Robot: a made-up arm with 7 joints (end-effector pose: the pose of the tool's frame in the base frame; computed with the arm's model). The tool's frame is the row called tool. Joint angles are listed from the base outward.
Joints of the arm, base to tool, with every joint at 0 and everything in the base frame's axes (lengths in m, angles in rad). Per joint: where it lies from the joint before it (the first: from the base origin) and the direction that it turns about. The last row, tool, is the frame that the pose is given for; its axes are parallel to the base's.
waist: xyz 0.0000 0.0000 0.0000 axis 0 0.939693 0.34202
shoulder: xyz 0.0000 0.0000 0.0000 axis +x
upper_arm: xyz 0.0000 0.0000 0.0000 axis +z
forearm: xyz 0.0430 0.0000 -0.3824 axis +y
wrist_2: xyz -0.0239 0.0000 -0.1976 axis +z
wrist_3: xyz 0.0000 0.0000 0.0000 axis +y
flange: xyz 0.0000 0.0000 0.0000 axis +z
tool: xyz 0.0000 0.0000 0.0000
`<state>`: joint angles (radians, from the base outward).
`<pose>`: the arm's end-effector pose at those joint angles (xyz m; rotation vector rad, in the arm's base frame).
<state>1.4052 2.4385 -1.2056 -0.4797 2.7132 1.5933 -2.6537</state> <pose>0.1943 0.5162 0.1789 -0.6244 1.4558 -0.7638</pose>
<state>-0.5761 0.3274 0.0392 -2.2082 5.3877 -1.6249 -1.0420</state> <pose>0.3358 0.0434 -0.1126 -1.0302 1.0848 0.2926</pose>
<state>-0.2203 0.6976 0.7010 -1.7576 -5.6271 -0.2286 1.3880</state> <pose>0.2444 0.3404 -0.1383 -1.4067 -2.3804 0.7097</pose>
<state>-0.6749 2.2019 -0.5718 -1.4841 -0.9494 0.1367 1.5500</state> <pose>0.1597 0.3745 0.2645 1.5273 -1.3278 -0.8804</pose>
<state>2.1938 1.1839 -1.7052 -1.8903 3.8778 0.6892 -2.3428</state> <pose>-0.3104 0.0003 0.2793 -0.3424 1.0657 1.8267</pose>
